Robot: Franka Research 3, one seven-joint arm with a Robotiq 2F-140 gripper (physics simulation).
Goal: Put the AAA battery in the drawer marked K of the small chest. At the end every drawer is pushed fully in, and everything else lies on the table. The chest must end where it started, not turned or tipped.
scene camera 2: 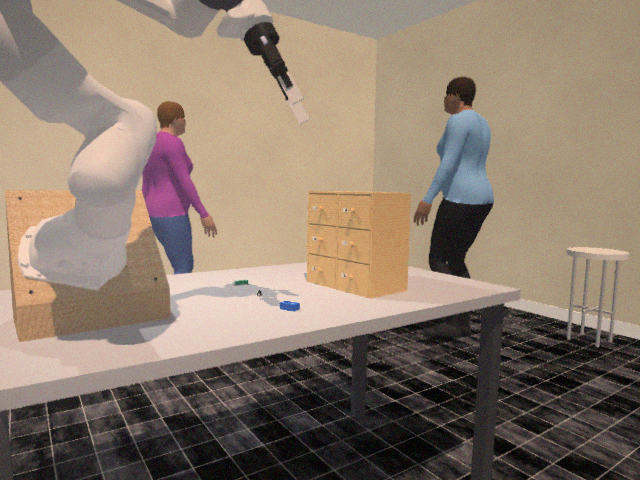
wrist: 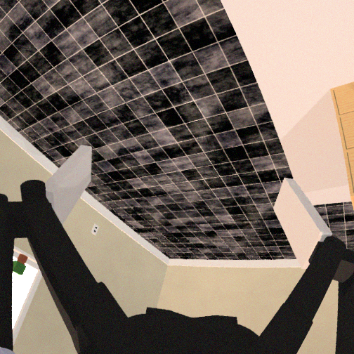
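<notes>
The small wooden chest (scene camera 2: 390, 242) (wrist: 343, 102) stands upright on the table (scene camera 2: 217, 325) (wrist: 295, 45). In the scene view its drawers, in two columns of three, look pushed in; their labels are too small to read. A small green object (scene camera 2: 240, 282), possibly the AAA battery, lies on the table to the left of the chest. A tiny dark item (scene camera 2: 259, 292) and a blue 9V block (scene camera 2: 289, 305) lie nearer the front edge. My gripper (scene camera 2: 298, 107) (wrist: 186, 178) is open and empty, high above the table, tilted, up and left of the chest.
The robot's base is mounted at a wooden block (scene camera 2: 103, 310) at the table's left. Two people (scene camera 2: 168, 175) (scene camera 2: 465, 155) stand behind the table. A white stool (scene camera 2: 598, 253) stands at the right. The table's front edge crosses the scene view.
</notes>
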